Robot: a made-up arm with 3 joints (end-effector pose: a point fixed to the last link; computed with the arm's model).
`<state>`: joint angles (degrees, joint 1 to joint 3).
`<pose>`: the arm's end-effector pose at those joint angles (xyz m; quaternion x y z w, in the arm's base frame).
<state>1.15 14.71 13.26</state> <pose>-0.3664 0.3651 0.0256 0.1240 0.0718 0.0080 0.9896</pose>
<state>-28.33 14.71 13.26</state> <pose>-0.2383 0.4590 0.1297 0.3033 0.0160 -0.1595 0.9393</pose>
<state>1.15 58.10 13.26</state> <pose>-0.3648 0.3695 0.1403 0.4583 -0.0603 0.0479 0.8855</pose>
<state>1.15 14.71 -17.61</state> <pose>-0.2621 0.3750 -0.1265 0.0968 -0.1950 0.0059 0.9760</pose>
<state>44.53 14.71 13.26</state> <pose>-0.4674 0.1143 -0.0285 -0.1512 0.1444 0.2502 0.9454</pose>
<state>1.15 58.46 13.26</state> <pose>-0.3649 0.3692 0.1412 0.4608 -0.0614 0.0482 0.8840</pose>
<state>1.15 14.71 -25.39</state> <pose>-0.2243 0.3752 -0.1545 0.0888 -0.2608 0.0053 0.9613</pose>
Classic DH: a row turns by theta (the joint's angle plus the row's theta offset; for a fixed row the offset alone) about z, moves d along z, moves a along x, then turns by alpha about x. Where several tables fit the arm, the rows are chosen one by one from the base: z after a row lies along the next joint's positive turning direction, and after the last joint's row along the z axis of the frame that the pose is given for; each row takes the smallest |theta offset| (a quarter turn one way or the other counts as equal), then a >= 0, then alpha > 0; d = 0 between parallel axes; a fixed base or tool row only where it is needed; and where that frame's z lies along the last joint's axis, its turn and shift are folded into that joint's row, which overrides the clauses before.
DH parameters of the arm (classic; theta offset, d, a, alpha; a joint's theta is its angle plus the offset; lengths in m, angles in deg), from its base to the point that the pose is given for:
base (fixed): 80.3 0.0043 0.0669 -43.33
joint 1: -15 0.1104 0.0249 132.5
joint 2: 73.21 -0.0037 0.0181 104.7
joint 3: 88.17 0.2063 -0.3063 96.3
tool (fixed): 5.9 -0.1639 0 0

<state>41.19 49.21 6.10</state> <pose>-0.4596 0.2029 0.0081 0.1776 0.0510 0.2547 0.9492</pose>
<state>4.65 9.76 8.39</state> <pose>-0.3713 0.3421 -0.0233 0.0584 0.0498 0.0256 0.9967</pose>
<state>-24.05 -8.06 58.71</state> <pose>-0.2306 0.4080 0.3172 0.1907 0.4834 -0.1446 0.8421</pose>
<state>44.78 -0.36 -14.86</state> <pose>-0.3723 0.0245 -0.1812 -0.2347 -0.0742 0.3217 0.9143</pose>
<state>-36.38 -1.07 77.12</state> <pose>-0.1508 0.3123 0.4484 0.3616 0.5619 -0.1149 0.7351</pose>
